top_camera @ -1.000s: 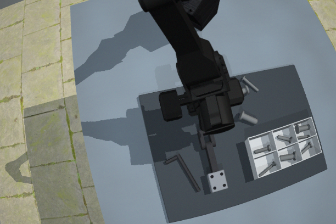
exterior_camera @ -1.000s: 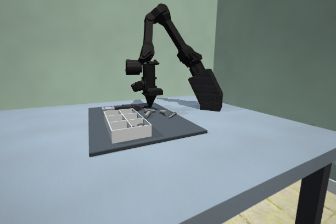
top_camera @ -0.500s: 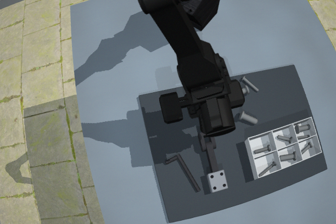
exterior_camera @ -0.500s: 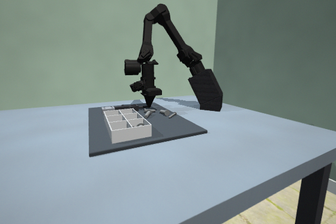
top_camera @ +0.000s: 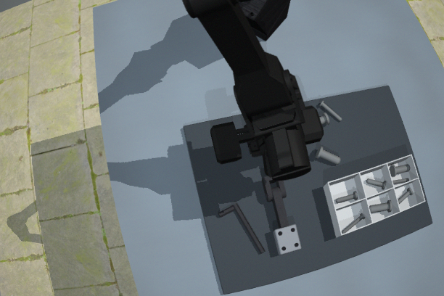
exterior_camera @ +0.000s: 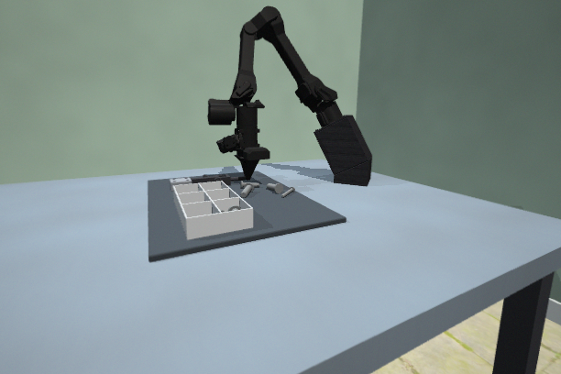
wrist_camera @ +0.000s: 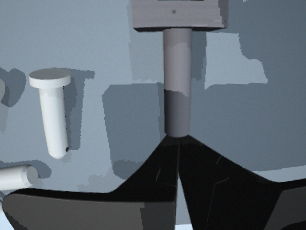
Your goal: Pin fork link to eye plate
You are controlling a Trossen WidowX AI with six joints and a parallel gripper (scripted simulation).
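The headed pin lies 1 cm ahead of my hand, 6 cm to the left of it and 3 cm below it. Also, from my hand: dark L-shaped bar 12 cm ahead, 7 cm to the right, 4 cm below; then eye plate bar 10 cm ahead, 1 cm to the left, 3 cm below; then base block 18 cm ahead, 1 cm to the left, 2 cm below.
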